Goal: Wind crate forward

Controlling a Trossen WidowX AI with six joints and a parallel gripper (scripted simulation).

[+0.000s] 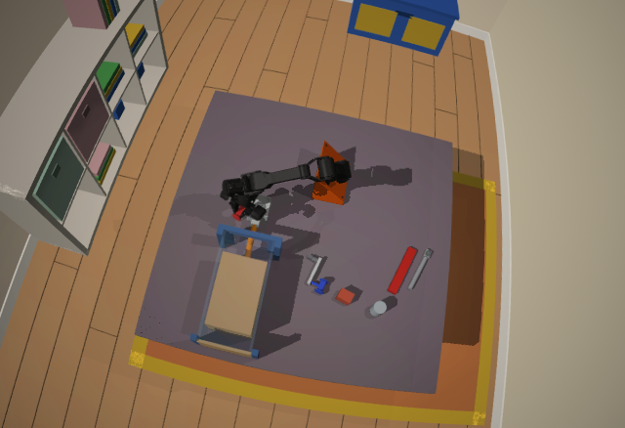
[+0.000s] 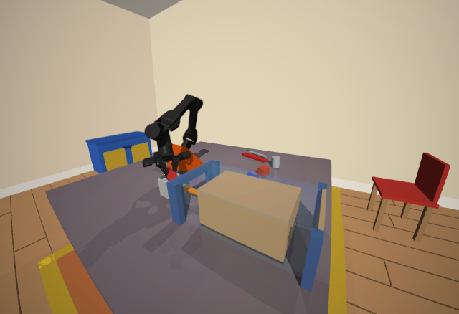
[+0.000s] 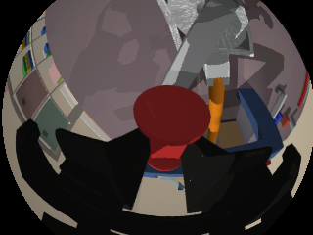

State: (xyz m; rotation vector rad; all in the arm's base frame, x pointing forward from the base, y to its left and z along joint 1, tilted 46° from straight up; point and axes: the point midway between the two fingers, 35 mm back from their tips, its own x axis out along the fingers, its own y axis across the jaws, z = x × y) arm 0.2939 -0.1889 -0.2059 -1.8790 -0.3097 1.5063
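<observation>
Right now my gripper tip is 5 cm past the winch handle, 2 cm to the right of it and 3 cm above it. The rest, counted from my gripper tip: blue frame (6 cm ahead, 7 cm to the left, 2 cm below); grey winch (11 cm behind, 5 cm to the left, 10 cm below); red grip (1 cm behind).
</observation>
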